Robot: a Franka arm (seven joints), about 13 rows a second.
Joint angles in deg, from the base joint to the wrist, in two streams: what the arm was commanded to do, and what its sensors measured. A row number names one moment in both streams.
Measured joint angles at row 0:
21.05 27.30 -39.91 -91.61 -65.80 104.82 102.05
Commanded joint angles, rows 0 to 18:
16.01 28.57 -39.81 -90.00 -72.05 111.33 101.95
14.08 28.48 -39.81 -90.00 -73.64 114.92 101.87
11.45 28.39 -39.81 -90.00 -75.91 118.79 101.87
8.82 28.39 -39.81 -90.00 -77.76 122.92 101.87
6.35 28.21 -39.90 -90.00 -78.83 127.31 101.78
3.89 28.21 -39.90 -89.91 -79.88 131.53 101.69
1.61 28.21 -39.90 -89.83 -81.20 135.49 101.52
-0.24 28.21 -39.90 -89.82 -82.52 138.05 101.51
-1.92 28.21 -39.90 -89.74 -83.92 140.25 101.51
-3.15 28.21 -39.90 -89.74 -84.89 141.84 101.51
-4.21 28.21 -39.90 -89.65 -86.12 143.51 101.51
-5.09 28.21 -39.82 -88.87 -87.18 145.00 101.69
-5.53 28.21 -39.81 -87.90 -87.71 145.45 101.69
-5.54 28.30 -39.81 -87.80 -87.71 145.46 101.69
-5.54 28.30 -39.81 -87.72 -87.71 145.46 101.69
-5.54 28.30 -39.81 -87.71 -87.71 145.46 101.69
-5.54 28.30 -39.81 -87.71 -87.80 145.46 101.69
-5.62 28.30 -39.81 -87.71 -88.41 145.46 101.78
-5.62 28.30 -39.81 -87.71 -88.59 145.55 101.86
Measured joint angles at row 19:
-4.82 27.65 -40.06 -89.23 -86.72 144.88 101.67
